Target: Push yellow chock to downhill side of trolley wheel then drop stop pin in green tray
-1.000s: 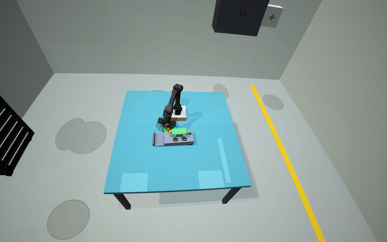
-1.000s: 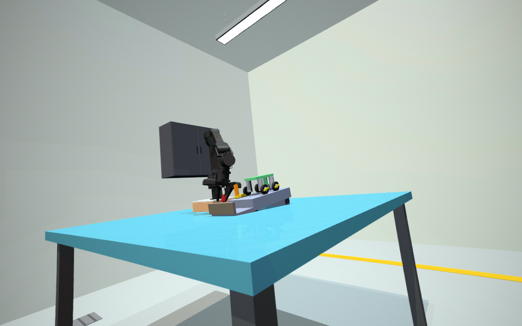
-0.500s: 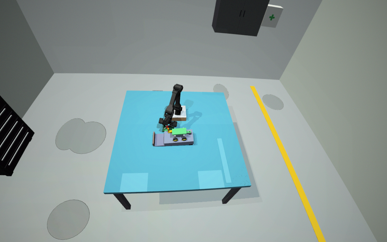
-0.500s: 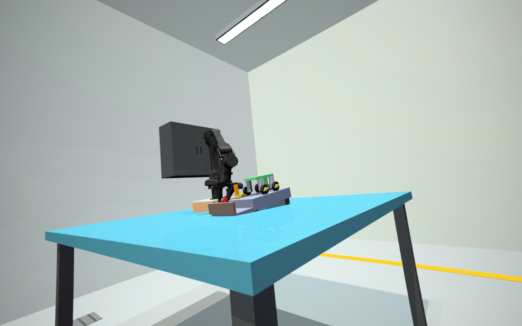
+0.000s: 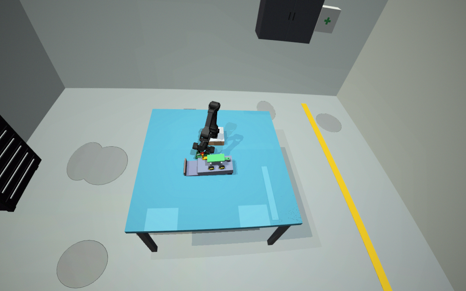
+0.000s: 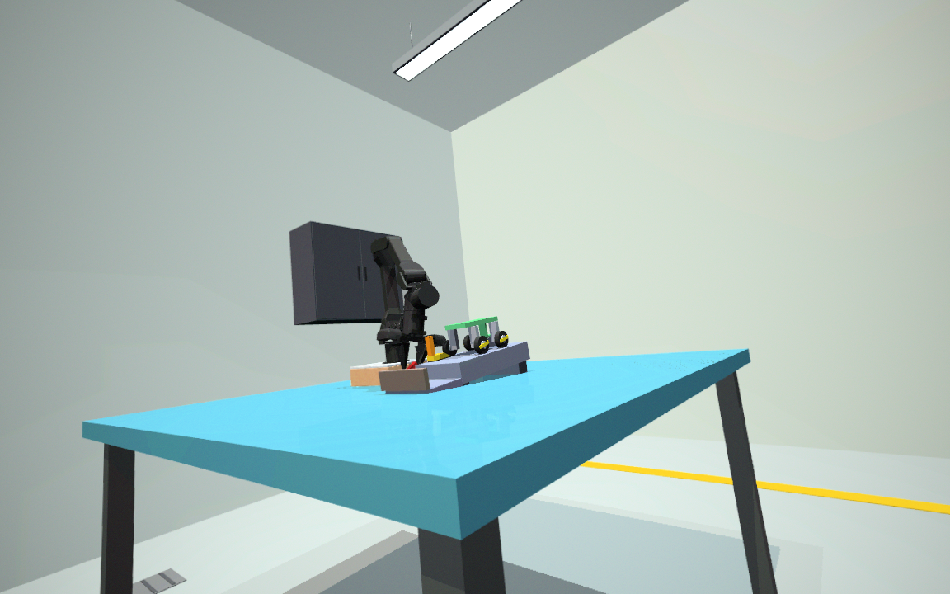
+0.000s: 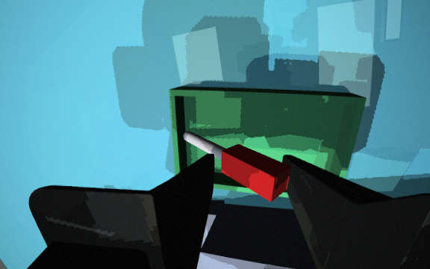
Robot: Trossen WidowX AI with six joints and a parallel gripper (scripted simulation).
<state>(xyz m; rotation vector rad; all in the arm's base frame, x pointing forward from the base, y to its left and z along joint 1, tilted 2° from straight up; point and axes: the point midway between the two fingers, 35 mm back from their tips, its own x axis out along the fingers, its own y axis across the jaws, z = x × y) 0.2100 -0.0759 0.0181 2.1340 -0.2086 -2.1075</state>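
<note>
My gripper tip is 10 mm to the left of the red-headed stop pin and 10 mm above it. From my gripper tip the other things lie so: green-topped trolley (110 mm ahead, 140 mm to the left, 70 mm above); grey ramp (120 mm ahead, 130 mm to the left, 10 mm above); yellow chock (70 mm ahead, 40 mm to the left, 40 mm above).
</note>
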